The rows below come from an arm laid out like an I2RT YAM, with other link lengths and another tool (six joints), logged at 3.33 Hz.
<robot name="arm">
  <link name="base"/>
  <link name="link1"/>
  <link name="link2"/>
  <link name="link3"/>
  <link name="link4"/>
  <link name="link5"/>
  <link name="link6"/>
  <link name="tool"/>
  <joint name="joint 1" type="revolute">
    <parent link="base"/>
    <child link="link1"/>
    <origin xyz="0 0 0.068"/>
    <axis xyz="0 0 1"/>
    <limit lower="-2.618" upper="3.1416"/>
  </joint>
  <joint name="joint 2" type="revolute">
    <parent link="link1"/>
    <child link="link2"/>
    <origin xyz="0.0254 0.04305 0.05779" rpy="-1.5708 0 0"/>
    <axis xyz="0 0 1"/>
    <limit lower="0" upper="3.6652"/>
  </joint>
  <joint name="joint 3" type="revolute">
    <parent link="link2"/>
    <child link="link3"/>
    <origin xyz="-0.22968 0 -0.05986" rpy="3.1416 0 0"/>
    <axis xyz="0 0 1"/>
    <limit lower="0" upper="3.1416"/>
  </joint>
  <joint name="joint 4" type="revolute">
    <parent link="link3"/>
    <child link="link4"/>
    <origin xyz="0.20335 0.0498 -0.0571"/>
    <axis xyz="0 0 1"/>
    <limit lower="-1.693" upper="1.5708"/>
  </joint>
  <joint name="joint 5" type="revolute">
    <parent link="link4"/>
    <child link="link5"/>
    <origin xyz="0.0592 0.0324 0.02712" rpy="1.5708 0 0"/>
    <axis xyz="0 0 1"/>
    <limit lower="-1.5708" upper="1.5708"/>
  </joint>
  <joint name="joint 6" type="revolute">
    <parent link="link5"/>
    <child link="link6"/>
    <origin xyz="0.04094 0 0.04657" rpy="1.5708 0 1.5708"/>
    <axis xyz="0 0 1"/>
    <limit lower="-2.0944" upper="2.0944"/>
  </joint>
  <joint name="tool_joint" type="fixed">
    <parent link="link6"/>
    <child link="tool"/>
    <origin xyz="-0.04 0.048 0.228" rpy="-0.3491 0 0.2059"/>
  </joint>
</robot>
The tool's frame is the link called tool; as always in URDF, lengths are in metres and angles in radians.
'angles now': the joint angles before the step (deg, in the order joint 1, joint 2, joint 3, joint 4, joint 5, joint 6). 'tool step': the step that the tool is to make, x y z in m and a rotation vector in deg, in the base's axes. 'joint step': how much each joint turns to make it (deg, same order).
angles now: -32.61, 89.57, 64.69, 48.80, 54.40, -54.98
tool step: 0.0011, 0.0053, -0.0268, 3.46, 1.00, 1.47
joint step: 0.16, -1.92, -2.75, -5.60, -0.39, 4.60
